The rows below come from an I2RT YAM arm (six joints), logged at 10 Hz.
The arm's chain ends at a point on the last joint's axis. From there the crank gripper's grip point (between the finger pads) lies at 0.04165 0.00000 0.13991 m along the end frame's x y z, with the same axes.
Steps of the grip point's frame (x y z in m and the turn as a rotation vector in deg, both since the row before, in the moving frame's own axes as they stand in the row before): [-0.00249 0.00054 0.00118 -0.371 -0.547 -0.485]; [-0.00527 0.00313 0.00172 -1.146 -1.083 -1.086]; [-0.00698 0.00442 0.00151 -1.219 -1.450 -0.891]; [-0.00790 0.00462 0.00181 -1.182 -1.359 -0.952]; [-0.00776 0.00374 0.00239 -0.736 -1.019 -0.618]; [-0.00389 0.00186 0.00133 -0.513 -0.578 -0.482]
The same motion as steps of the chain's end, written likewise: [-0.00115 -0.00002 0.00079 -0.371 -0.547 -0.485]; [-0.00264 0.00109 0.00098 -1.146 -1.083 -1.086]; [-0.00344 0.00205 0.00053 -1.219 -1.450 -0.891]; [-0.00459 0.00239 0.00088 -1.182 -1.359 -0.952]; [-0.00527 0.00237 0.00168 -0.736 -1.019 -0.618]; [-0.00248 0.00095 0.00092 -0.513 -0.578 -0.482]
